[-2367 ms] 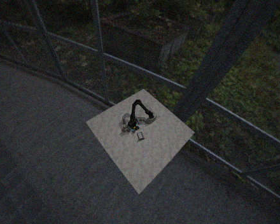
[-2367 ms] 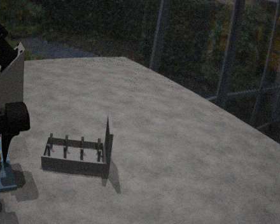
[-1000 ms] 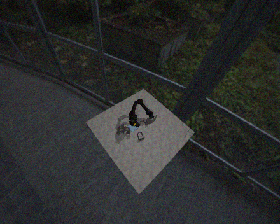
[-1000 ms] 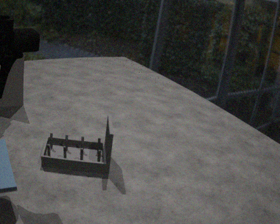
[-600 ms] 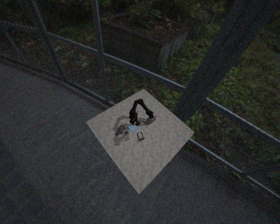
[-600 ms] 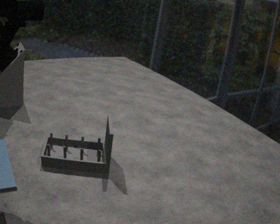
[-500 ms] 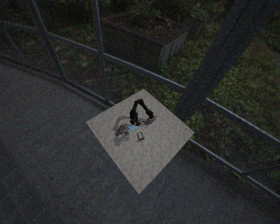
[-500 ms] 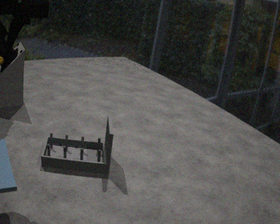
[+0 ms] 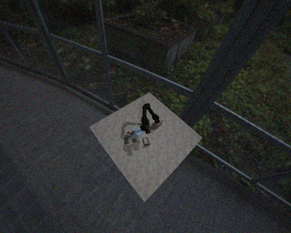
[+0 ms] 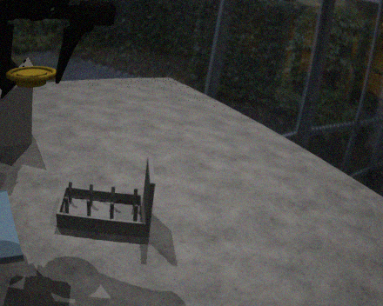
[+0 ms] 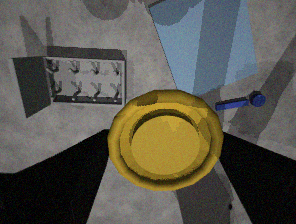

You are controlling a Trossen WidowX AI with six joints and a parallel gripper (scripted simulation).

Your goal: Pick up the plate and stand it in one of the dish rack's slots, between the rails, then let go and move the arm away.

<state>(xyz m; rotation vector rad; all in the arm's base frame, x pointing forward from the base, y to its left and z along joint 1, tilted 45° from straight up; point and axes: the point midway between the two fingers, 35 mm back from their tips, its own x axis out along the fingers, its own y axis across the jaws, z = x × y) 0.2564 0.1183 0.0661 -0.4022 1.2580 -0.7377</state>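
My gripper tip is now 3 cm short of the grey dish rack, 10 cm to the right of it and 15 cm above it. Round my gripper tip: yellow plate (1 cm above); light blue mat (4 cm ahead, 10 cm to the right, 18 cm below); blue spoon (7 cm behind, 15 cm to the right, 17 cm below).
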